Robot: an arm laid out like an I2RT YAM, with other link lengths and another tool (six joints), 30 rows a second.
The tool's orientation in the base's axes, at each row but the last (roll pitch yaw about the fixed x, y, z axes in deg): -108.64, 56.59, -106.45; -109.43, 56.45, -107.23; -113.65, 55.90, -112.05; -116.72, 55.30, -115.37; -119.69, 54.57, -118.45; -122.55, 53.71, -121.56; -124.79, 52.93, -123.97
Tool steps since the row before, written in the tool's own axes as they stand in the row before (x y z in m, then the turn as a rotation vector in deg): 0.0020, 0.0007, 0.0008, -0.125, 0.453, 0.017; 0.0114, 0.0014, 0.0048, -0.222, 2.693, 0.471; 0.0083, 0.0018, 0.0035, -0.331, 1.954, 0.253; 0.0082, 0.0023, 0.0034, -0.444, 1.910, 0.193; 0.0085, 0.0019, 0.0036, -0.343, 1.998, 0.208; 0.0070, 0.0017, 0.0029, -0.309, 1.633, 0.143; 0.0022, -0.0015, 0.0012, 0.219, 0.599, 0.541
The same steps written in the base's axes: 0.0004, -0.0005, -0.0022, -0.001, 0.450, -0.135; 0.0027, -0.0049, -0.0111, 0.271, 2.397, -1.305; 0.0015, -0.0029, -0.0086, 0.146, 1.831, -0.786; 0.0011, -0.0024, -0.0088, 0.120, 1.854, -0.656; 0.0009, -0.0029, -0.0089, 0.097, 1.877, -0.786; 0.0004, -0.0023, -0.0074, 0.063, 1.551, -0.611; 0.0005, -0.0025, -0.0014, 0.368, 0.363, -0.657
